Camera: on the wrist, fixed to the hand. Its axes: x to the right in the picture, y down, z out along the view.
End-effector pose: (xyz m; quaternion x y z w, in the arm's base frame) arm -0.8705 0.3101 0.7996 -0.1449 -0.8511 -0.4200 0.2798
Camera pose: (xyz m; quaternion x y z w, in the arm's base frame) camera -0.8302 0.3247 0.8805 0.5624 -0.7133 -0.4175 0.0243
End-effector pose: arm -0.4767 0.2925 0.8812 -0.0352 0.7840 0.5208 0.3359
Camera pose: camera -0.5423 0.2978 0.9449 -0.5909 0.6249 0.0507 0.5077
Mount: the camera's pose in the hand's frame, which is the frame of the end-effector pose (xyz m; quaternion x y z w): 0.0163 0.0795 -0.0424 0.1051 0.1178 -0.6886 0.7077
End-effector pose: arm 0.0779 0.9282 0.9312 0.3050 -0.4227 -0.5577 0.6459
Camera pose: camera 0.1526 0.9242 0.9840 0.6405 -0.0717 -0.7592 0.0908
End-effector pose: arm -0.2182 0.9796 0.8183 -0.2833 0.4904 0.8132 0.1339
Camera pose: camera -0.2567 0.9032 0.8508 -0.6199 0.2532 0.3984 0.6268
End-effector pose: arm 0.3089 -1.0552 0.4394 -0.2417 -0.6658 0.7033 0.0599
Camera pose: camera 0.3313 -1.0185 0.3585 0.2109 -0.5567 0.4980 0.6306
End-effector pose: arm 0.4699 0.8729 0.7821 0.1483 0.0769 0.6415 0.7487
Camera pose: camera 0.3851 0.9047 0.7688 0.0551 0.3122 -0.0522 0.9470
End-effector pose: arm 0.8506 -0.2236 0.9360 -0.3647 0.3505 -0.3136 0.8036
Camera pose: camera 0.8458 -0.2088 0.8458 -0.3781 0.0586 -0.8551 0.3498
